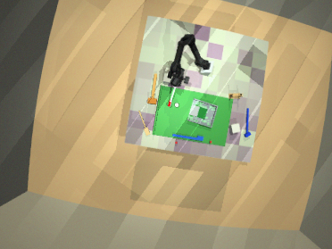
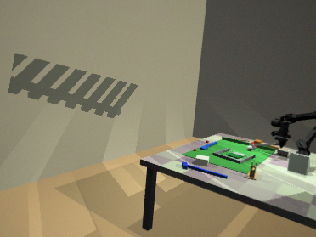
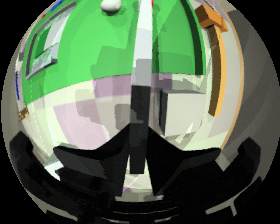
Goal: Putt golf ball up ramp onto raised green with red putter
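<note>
My gripper tip is now 120 mm short of the red putter and 10 mm above it. Also, from my gripper tip: white golf ball 220 mm ahead, 60 mm to the left, 50 mm below; blue putter 200 mm ahead, 810 mm to the left, 60 mm below.
</note>
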